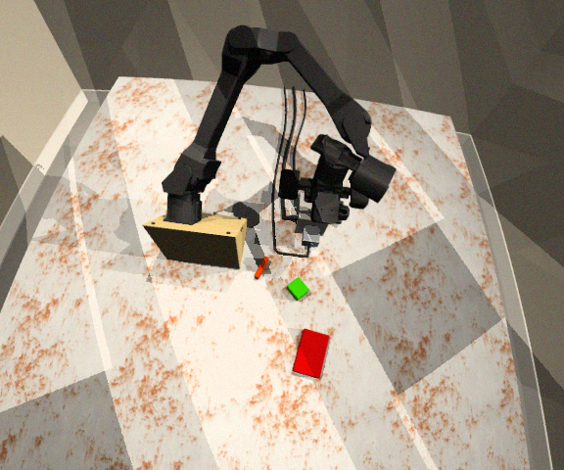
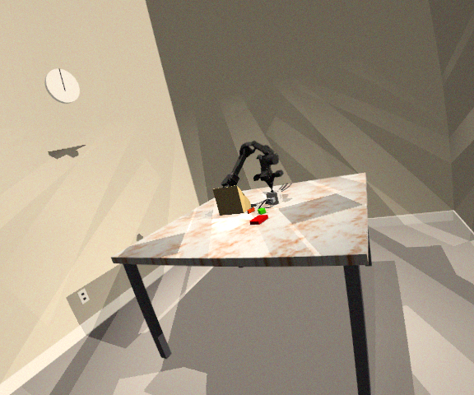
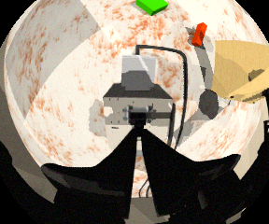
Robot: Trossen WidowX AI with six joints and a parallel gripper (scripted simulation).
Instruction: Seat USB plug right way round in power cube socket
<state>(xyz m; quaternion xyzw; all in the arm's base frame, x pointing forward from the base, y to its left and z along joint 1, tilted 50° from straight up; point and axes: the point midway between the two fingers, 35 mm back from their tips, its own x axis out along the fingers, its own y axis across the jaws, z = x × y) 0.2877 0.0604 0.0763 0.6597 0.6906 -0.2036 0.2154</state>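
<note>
Now: the dark usb plug 20 mm below my gripper tip. Also, from my gripper tip: flat red block 320 mm to the right, 90 mm below, 30 mm ahead; orange stick 140 mm to the right, 110 mm behind, 90 mm below; green cube 180 mm to the right, 90 mm below, 10 mm behind.
</note>
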